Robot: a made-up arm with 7 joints.
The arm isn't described. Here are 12 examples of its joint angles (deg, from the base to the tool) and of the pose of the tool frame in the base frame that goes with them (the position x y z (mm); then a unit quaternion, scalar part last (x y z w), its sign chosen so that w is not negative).
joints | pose
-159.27 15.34 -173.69 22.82 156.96 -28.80 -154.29 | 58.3 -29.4 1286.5 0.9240 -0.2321 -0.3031 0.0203
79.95 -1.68 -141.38 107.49 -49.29 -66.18 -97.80 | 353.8 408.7 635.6 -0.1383 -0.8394 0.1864 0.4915
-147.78 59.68 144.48 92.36 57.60 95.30 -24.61 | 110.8 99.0 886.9 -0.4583 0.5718 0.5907 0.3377
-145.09 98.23 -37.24 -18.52 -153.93 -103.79 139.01 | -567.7 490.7 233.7 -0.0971 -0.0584 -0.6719 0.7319
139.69 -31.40 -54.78 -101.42 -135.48 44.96 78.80 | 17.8 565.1 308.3 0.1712 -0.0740 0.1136 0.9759
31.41 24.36 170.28 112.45 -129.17 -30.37 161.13 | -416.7 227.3 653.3 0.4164 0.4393 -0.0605 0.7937
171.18 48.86 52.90 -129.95 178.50 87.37 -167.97 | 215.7 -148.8 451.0 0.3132 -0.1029 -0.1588 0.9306
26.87 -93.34 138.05 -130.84 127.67 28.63 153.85 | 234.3 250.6 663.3 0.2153 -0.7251 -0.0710 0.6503
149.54 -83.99 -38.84 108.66 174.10 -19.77 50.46 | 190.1 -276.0 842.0 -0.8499 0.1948 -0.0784 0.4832
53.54 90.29 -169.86 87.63 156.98 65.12 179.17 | 406.3 -293.4 891.3 -0.2462 -0.7719 -0.0997 0.5775
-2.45 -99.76 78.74 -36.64 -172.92 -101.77 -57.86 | -736.7 76.8 207.6 -0.2996 0.6351 0.4798 0.5260
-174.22 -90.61 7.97 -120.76 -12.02 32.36 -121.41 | 72.9 -76.0 -157.1 -0.0537 -0.1130 -0.9240 0.3612
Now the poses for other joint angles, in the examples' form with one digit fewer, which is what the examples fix.
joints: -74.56 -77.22 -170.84 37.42 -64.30 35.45 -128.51
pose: -206 -806 174 -0.178 -0.385 -0.681 0.598
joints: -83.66 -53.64 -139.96 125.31 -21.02 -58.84 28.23
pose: -403 -255 173 0.143 0.625 0.511 0.572
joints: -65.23 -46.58 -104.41 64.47 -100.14 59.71 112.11
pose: -625 -349 615 -0.029 0.536 0.661 0.524
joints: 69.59 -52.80 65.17 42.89 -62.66 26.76 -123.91
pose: -518 287 1020 0.750 0.603 0.257 0.084
